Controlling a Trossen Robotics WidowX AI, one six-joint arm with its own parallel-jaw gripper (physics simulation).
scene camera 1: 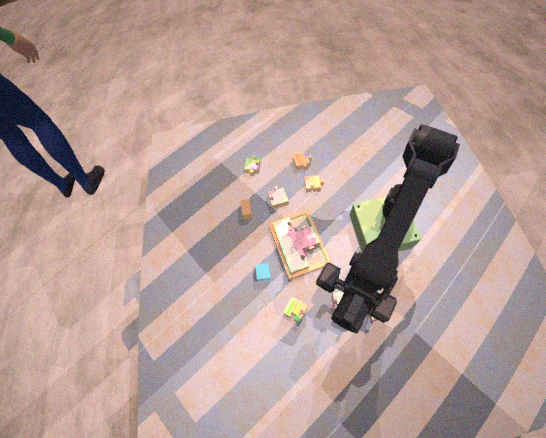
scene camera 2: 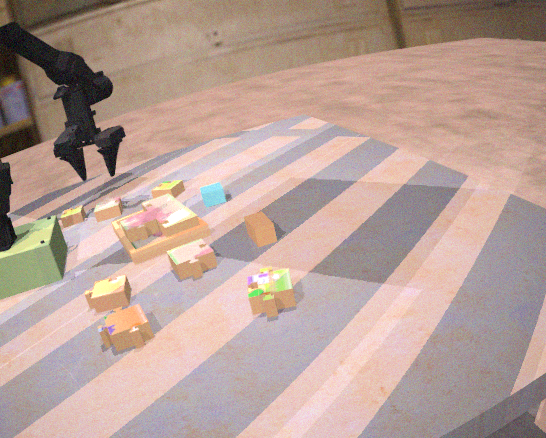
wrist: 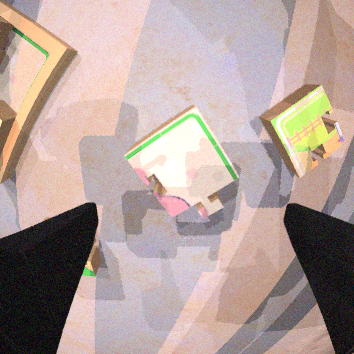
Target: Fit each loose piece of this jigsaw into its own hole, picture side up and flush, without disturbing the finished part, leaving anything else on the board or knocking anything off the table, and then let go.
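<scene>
My gripper (scene camera 1: 356, 292) (scene camera 2: 98, 178) (wrist: 194, 214) is open and empty, fingers pointing down, above the table. A cream corner piece with pink marks (scene camera 1: 338, 299) (scene camera 2: 108, 210) (wrist: 182, 155) lies picture side up between and beyond the fingertips in the wrist view. A green fence piece (scene camera 2: 73, 215) (wrist: 300, 127) lies to its right; another green piece (scene camera 1: 295, 308) (scene camera 2: 168, 188) (wrist: 93, 261) is partly behind the left finger. The framed board (scene camera 1: 311, 270) (scene camera 2: 170, 246) (wrist: 61, 60) holds the pink pig picture (scene camera 1: 302, 240) and shows bare recess.
A cyan cube (scene camera 1: 263, 272) (scene camera 2: 213, 194) and brown block (scene camera 1: 246, 208) (scene camera 2: 260, 229) stand near the board. Cream-pink (scene camera 1: 278, 197) (scene camera 2: 192, 254), yellow (scene camera 1: 313, 183) (scene camera 2: 109, 291), orange (scene camera 1: 301, 160) (scene camera 2: 126, 325) and multicoloured (scene camera 1: 252, 165) (scene camera 2: 271, 290) pieces lie around. The arm's green base (scene camera 1: 367, 220) (scene camera 2: 40, 255) is beside the board.
</scene>
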